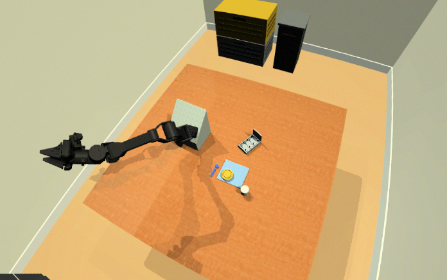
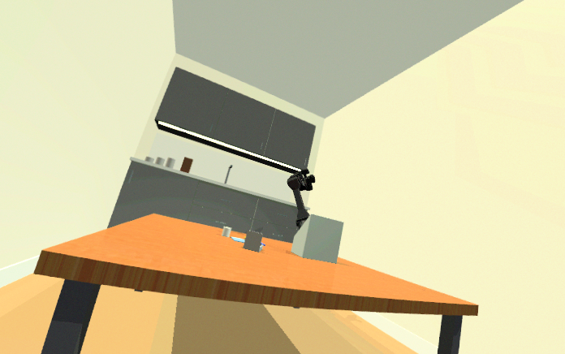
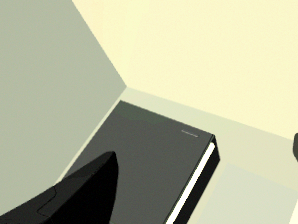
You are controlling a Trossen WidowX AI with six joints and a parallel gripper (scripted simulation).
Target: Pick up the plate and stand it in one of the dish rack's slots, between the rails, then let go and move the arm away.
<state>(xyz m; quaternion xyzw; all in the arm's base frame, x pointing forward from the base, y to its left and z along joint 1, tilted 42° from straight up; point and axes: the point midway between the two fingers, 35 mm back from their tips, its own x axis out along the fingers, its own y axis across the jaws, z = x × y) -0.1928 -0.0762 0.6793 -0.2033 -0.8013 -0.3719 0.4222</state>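
Now: gripper tip 520 mm short of the yellow plate, 400 mm to the right of it and 570 mm above it. The rest, counted from my gripper tip: light blue mat (550 mm ahead, 420 mm to the left, 590 mm below); blue spoon (440 mm ahead, 400 mm to the left, 590 mm below); white cup (650 mm ahead, 340 mm to the left, 560 mm below).
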